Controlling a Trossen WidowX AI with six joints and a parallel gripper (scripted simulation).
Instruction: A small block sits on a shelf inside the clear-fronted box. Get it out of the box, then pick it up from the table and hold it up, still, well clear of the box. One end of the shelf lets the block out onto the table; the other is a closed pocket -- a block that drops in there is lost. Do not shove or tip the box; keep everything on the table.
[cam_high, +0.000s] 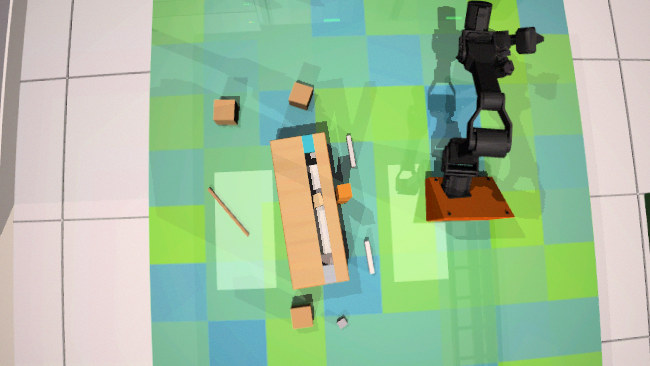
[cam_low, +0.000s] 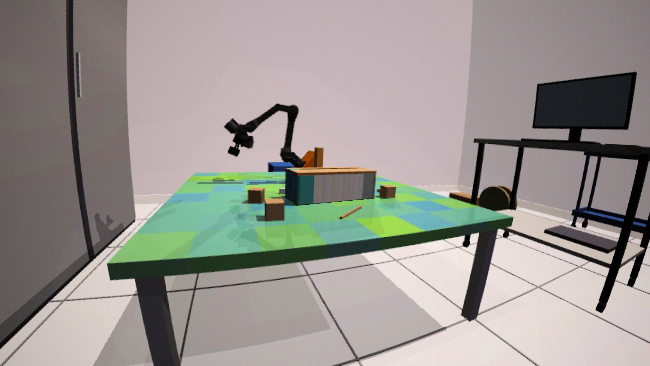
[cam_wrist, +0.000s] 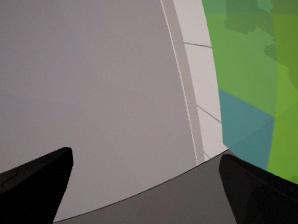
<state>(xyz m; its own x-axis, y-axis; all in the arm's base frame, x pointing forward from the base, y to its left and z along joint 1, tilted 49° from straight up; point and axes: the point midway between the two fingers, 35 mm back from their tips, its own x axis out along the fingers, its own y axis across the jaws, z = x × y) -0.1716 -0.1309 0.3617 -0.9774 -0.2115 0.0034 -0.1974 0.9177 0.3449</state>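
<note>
The tan block lies 580 mm ahead of my gripper tip, 360 mm to the left of it and 130 mm below it. The rest, counted from my gripper tip: thin stick (840 mm ahead, 360 mm to the left, 210 mm below); then box (570 mm ahead, 380 mm to the left, 160 mm below); then orange bar (520 mm ahead, 350 mm to the left, 110 mm below).
</note>
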